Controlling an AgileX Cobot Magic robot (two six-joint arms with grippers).
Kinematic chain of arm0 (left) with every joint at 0, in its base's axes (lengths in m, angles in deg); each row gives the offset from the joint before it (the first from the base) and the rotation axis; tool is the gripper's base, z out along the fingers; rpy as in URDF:
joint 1: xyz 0 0 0.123 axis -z
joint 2: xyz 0 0 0 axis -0.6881 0.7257 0
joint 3: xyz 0.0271 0.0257 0.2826 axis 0.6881 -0.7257 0
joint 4: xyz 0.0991 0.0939 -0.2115 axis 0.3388 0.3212 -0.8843
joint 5: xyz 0 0 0 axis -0.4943 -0.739 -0.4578
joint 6: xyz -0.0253 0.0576 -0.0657 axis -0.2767 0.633 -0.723
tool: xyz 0 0 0 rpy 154.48 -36.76 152.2
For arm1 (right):
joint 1: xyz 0 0 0.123 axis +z
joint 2: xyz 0 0 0 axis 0.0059 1 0
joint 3: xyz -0.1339 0.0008 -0.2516 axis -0.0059 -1 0
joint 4: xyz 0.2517 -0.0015 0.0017 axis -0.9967 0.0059 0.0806
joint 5: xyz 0 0 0 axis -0.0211 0.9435 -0.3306
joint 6: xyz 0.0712 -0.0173 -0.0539 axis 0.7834 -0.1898 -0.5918
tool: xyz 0 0 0 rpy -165.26 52.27 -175.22
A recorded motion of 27 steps. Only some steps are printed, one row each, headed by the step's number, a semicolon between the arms.
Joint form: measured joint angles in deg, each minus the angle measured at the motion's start. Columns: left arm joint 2, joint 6, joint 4, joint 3, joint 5, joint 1; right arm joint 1, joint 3, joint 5, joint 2, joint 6, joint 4.
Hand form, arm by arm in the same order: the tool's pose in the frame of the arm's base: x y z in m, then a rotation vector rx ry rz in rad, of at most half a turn. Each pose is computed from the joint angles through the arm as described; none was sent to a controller.
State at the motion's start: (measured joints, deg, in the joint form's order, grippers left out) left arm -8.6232 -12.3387 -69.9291 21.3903 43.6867 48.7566; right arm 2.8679 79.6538 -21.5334 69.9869 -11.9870 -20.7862
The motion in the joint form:
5: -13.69 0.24 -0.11 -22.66 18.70 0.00; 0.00 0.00 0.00 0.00 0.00 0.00
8: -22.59 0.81 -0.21 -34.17 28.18 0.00; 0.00 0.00 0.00 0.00 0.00 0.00
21: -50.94 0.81 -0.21 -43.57 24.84 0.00; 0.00 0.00 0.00 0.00 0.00 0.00
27: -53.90 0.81 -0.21 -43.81 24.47 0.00; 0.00 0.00 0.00 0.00 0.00 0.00
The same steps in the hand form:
5: 0.2143 -0.0247 0.2184 0.2504 1.9111 -0.0257; 0.0557 0.0029 0.1949 -0.0048 1.6996 0.0697
8: 0.1686 -0.0225 0.2050 0.2526 1.7909 -0.0420; 0.0557 0.0029 0.1949 -0.0048 1.6996 0.0697
21: 0.1019 -0.0156 0.2162 0.2260 1.5197 -0.0195; 0.0557 0.0029 0.1949 -0.0048 1.6996 0.0697
27: 0.0967 -0.0151 0.2194 0.2218 1.4789 -0.0166; 0.0557 0.0029 0.1949 -0.0048 1.6996 0.0697

